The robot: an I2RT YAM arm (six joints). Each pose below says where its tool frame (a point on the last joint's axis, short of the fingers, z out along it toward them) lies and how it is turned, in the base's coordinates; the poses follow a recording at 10 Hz.
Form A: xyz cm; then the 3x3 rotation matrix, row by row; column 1 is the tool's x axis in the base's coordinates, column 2 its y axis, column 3 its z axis. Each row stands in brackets.
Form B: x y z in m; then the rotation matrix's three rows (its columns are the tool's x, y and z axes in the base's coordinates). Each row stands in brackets. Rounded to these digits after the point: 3 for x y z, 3 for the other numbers.
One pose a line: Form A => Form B
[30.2 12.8 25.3], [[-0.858 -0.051 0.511], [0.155 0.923 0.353], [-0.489 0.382 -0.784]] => [0.302 0.128 0.253], [[-0.858 -0.051 0.511], [0.155 0.923 0.353], [-0.489 0.382 -0.784]]
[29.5 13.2 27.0], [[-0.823 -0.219 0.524], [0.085 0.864 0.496], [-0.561 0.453 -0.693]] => [0.295 0.132 0.270], [[-0.823 -0.219 0.524], [0.085 0.864 0.496], [-0.561 0.453 -0.693]]
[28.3 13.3 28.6], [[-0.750 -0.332 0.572], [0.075 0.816 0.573], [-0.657 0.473 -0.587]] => [0.283 0.133 0.286], [[-0.750 -0.332 0.572], [0.075 0.816 0.573], [-0.657 0.473 -0.587]]
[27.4 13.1 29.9], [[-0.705 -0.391 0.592], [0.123 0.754 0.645], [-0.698 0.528 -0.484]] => [0.274 0.131 0.299], [[-0.705 -0.391 0.592], [0.123 0.754 0.645], [-0.698 0.528 -0.484]]
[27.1 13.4 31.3], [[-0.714 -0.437 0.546], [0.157 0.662 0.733], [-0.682 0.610 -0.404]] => [0.271 0.134 0.313], [[-0.714 -0.437 0.546], [0.157 0.662 0.733], [-0.682 0.610 -0.404]]
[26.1 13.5 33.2], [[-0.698 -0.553 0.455], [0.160 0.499 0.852], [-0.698 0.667 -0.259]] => [0.261 0.135 0.332], [[-0.698 -0.553 0.455], [0.160 0.499 0.852], [-0.698 0.667 -0.259]]
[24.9 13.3 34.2], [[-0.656 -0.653 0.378], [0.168 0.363 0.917], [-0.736 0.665 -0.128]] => [0.249 0.133 0.342], [[-0.656 -0.653 0.378], [0.168 0.363 0.917], [-0.736 0.665 -0.128]]
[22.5 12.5 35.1], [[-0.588 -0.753 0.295], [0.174 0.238 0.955], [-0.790 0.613 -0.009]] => [0.225 0.125 0.351], [[-0.588 -0.753 0.295], [0.174 0.238 0.955], [-0.790 0.613 -0.009]]
